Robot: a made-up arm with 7 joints. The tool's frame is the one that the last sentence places.
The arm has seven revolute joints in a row. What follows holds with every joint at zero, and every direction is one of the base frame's. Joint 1 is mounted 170 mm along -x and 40 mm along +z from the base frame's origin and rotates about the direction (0.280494, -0.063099, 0.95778). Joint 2 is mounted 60 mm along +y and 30 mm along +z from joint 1 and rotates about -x. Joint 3 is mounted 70 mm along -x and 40 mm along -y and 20 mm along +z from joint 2 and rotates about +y. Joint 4 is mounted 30 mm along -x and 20 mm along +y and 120 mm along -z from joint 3 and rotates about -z. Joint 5 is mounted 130 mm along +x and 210 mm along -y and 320 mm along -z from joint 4 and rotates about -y. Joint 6 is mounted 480 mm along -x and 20 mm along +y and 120 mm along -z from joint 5 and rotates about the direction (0.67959, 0.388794, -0.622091). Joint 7 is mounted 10 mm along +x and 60 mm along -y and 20 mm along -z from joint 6 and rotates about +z. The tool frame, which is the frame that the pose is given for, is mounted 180 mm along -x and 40 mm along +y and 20 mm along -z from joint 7; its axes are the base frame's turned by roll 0.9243, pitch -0.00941 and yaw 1.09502 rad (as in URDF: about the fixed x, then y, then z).
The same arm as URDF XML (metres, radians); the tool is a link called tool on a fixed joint. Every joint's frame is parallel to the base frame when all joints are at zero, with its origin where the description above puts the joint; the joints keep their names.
<robot name="arm">
  <joint name="tool_fixed" type="fixed">
    <parent link="link7"/>
    <child link="tool"/>
    <origin xyz="-0.1800 0.0400 -0.0200" rpy="0.9243 -0.0094 1.0950"/>
  </joint>
  <joint name="joint 7" type="continuous">
    <parent link="link6"/>
    <child link="link7"/>
    <origin xyz="0.0100 -0.0600 -0.0200" rpy="0.0000 0.0000 0.0000"/>
    <axis xyz="0 0 1"/>
  </joint>
  <joint name="joint 6" type="continuous">
    <parent link="link5"/>
    <child link="link6"/>
    <origin xyz="-0.4800 0.0200 -0.1200" rpy="0.0000 0.0000 0.0000"/>
    <axis xyz="0.67959 0.388794 -0.622091"/>
  </joint>
  <joint name="joint 5" type="continuous">
    <parent link="link4"/>
    <child link="link5"/>
    <origin xyz="0.1300 -0.2100 -0.3200" rpy="0.0000 0.0000 0.0000"/>
    <axis xyz="0 -1 0"/>
  </joint>
  <joint name="joint 4" type="continuous">
    <parent link="link3"/>
    <child link="link4"/>
    <origin xyz="-0.0300 0.0200 -0.1200" rpy="0.0000 0.0000 0.0000"/>
    <axis xyz="0 0 -1"/>
  </joint>
  <joint name="joint 3" type="continuous">
    <parent link="link2"/>
    <child link="link3"/>
    <origin xyz="-0.0700 -0.0400 0.0200" rpy="0.0000 0.0000 0.0000"/>
    <axis xyz="0 1 0"/>
  </joint>
  <joint name="joint 2" type="continuous">
    <parent link="link1"/>
    <child link="link2"/>
    <origin xyz="0.0000 0.0600 0.0300" rpy="0.0000 0.0000 0.0000"/>
    <axis xyz="-1 0 0"/>
  </joint>
  <joint name="joint 1" type="continuous">
    <parent link="base_link"/>
    <child link="link1"/>
    <origin xyz="-0.1700 0.0000 0.0400" rpy="0.0000 0.0000 0.0000"/>
    <axis xyz="0.280494 -0.063099 0.95778"/>
  </joint>
  <link name="base_link"/>
  <link name="link1"/>
  <link name="link2"/>
  <link name="link3"/>
  <link name="link4"/>
  <link name="link5"/>
  <link name="link6"/>
  <link name="link7"/>
  <link name="tool"/>
</robot>

